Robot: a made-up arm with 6 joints. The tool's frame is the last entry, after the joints.
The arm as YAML. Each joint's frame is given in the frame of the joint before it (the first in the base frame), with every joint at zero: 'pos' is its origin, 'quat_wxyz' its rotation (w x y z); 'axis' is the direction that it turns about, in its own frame. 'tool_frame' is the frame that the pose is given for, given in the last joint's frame.
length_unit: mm
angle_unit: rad
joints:
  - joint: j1
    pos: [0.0, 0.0, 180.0]
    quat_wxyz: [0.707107, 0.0, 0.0, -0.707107]
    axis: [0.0, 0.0, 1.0]
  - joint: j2
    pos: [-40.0, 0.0, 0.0]
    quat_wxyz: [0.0, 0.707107, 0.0, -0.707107]
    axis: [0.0, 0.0, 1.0]
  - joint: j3
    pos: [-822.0, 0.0, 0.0]
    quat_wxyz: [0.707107, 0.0, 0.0, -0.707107]
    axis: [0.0, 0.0, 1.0]
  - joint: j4
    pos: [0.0, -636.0, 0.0]
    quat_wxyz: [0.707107, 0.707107, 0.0, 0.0]
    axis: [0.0, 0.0, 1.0]
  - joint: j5
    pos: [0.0, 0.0, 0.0]
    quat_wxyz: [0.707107, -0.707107, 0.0, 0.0]
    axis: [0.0, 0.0, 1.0]
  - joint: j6
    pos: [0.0, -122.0, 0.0]
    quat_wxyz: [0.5, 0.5, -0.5, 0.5]
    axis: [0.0, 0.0, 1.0]
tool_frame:
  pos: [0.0, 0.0, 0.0]
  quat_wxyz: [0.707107, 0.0, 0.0, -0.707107]
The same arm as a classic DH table. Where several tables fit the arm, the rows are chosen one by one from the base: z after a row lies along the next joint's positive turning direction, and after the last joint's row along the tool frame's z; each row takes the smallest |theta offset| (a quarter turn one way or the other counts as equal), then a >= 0, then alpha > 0; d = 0 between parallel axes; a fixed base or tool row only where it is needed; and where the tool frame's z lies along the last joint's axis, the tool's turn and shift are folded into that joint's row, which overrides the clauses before.
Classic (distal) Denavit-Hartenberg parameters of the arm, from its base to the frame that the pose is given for. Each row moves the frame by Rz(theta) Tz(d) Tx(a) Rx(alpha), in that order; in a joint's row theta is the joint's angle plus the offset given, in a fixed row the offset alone. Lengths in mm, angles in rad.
j1: d 180, theta0 0, a 0, alpha -1.5708
j2: d 0, theta0 -1.5708, a 822, alpha 0
j3: d 40, theta0 1.5708, a 0, alpha 1.5708
j4: d 636, theta0 0, a 0, alpha -1.5708
j5: d 0, theta0 0, a 0, alpha 1.5708
j6: d 122, theta0 0, a 0, alpha 0

